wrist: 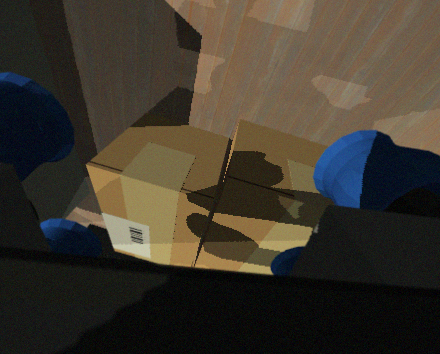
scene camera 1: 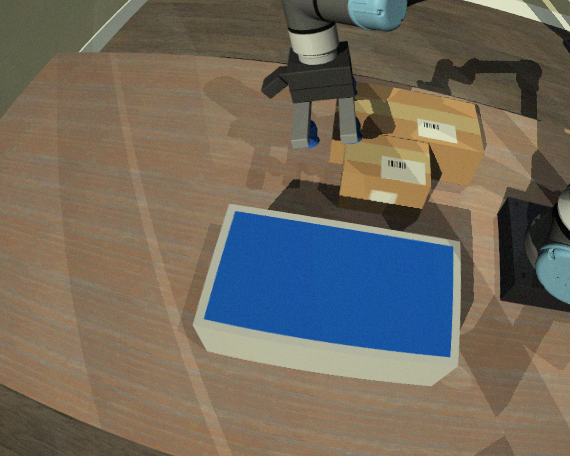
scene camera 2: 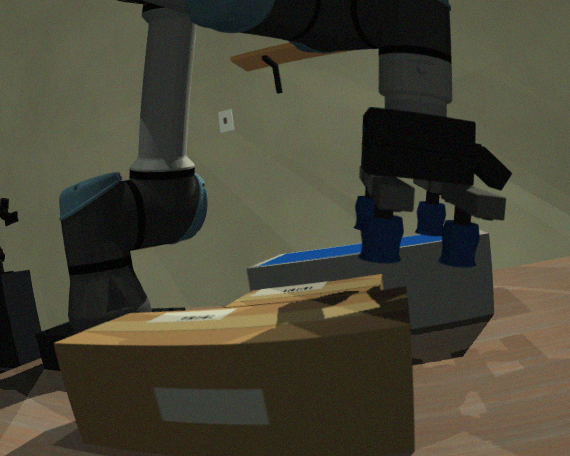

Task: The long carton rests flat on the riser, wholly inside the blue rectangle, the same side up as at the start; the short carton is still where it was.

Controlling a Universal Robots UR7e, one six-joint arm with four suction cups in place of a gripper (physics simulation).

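Places are measured from the arm's base along level axes (x ahead, y left, z up), in metres.
Pixels of known places: hand, tool point: (wrist: 193, 210) (scene camera 1: 329, 115) (scene camera 2: 409, 243); arm's base, link origin: (scene camera 2: 110, 320).
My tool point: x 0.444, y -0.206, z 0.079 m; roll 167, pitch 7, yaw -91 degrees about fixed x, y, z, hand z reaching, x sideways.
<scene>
For each thing: its top centre in the pictures, then the offset to it from my tool point.
- long carton, top centre: (scene camera 2: 227, 322) (wrist: 252, 279) (scene camera 1: 411, 112) 0.072 m right, 0.165 m back, 0.038 m down
- short carton, top centre: (scene camera 2: 309, 290) (wrist: 151, 232) (scene camera 1: 388, 156) 0.053 m left, 0.106 m back, 0.038 m down
- white riser, top centre: (scene camera 1: 339, 282) (scene camera 2: 375, 245) 0.309 m left, 0.016 m back, 0.021 m down
- blue rectangle, top centre: (scene camera 1: 339, 282) (scene camera 2: 375, 245) 0.309 m left, 0.016 m back, 0.021 m down
The long carton (scene camera 1: 465, 150) (scene camera 2: 240, 367) (wrist: 280, 137) lies flat on the table, label side up. The short carton (scene camera 1: 362, 182) (scene camera 2: 350, 286) (wrist: 155, 175) stands close beside it, on the side toward the riser. The white riser (scene camera 1: 320, 357) (scene camera 2: 450, 295) bears the blue rectangle (scene camera 1: 330, 285) (scene camera 2: 320, 252), with no carton on it. My gripper (scene camera 1: 334, 134) (scene camera 2: 412, 232) (wrist: 192, 200) points its four blue cups down above table level, near the cartons' ends away from the arm's base. The cups hold nothing. In scene camera 1 the rear cups are mostly hidden.
The arm's dark base plate (scene camera 1: 512, 250) stands at the right in scene camera 1, beyond the riser's end. The short carton stands between the long carton and the riser. A wooden shelf (scene camera 2: 255, 59) is on the wall behind.
</scene>
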